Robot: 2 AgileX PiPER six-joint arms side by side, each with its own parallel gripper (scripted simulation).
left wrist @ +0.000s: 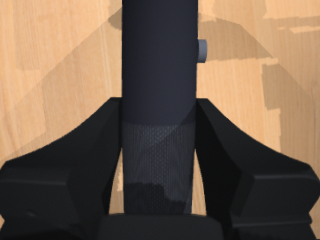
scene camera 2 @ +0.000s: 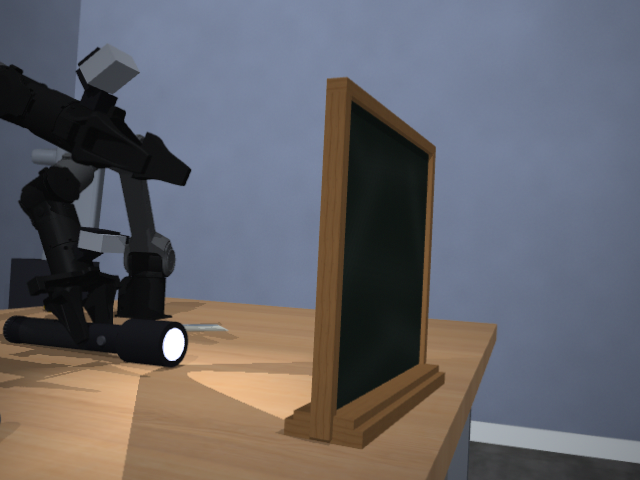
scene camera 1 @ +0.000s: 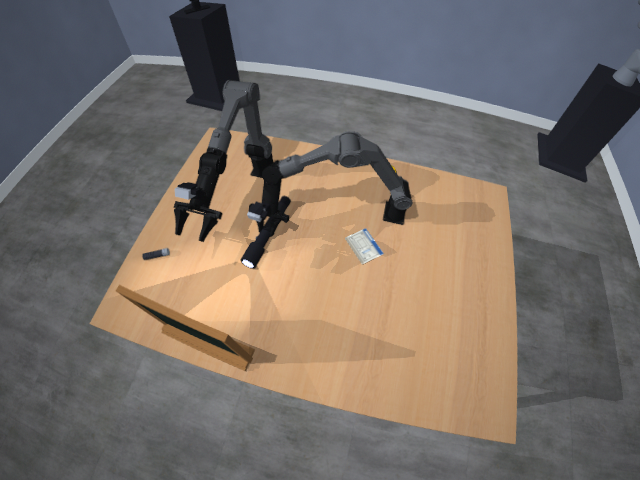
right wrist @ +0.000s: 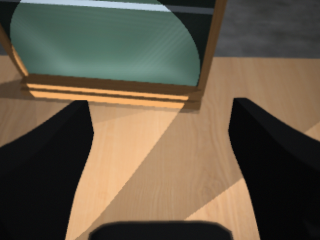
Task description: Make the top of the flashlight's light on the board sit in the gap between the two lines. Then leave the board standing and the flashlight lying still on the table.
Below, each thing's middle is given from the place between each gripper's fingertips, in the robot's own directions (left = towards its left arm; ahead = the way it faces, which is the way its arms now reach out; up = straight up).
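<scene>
From my right hand (scene camera 2: 167,171), I see the wood-framed board (scene camera 2: 373,279) 210 mm ahead of that hand, 110 mm to the left of it and 80 mm below it. The booklet (scene camera 1: 363,245) is 440 mm to the left of my right hand, 300 mm behind it and 230 mm below it. Going by their middles, the wood-framed board is the nearest to my right hand of the things named here.
The wood-framed board is 420 mm ahead of my left hand and 120 mm above it. As for the booklet, it lies 100 mm behind my left hand, 330 mm to the left of it and 30 mm below it.
</scene>
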